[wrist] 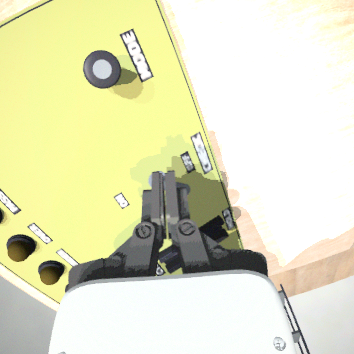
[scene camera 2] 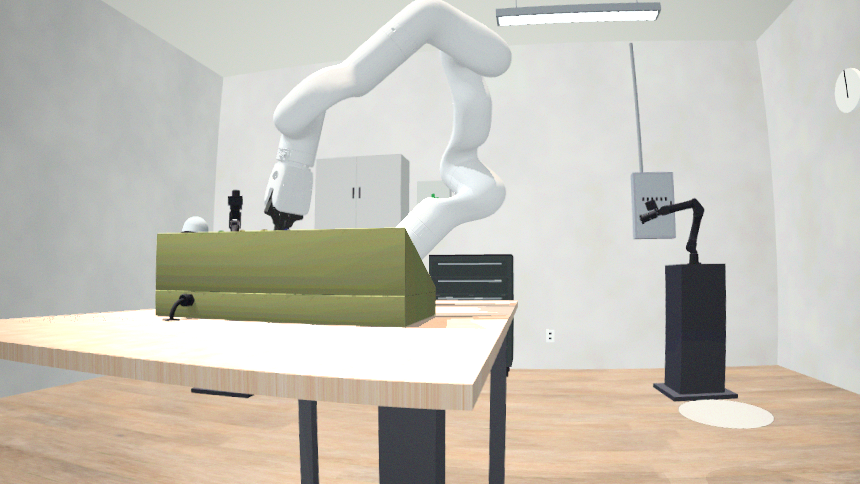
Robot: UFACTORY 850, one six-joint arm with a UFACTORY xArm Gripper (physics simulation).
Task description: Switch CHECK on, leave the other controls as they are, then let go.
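The green control console stands on the table. In the wrist view the CHECK label is near the console's right edge, with the OFF label beside it and the ON label farther left. Small grey metal parts show on both sides of my fingertips; the fingers hide most of the CHECK switch, so its position cannot be told. My gripper is shut and empty, low over the panel between ON and OFF. In the scene view its fingertips are hidden behind the console.
The MODE knob stands on the panel's upper part. Two dark round buttons are at lower left. A black part lies partly under the right finger. A white dome and a small black arm show above the console.
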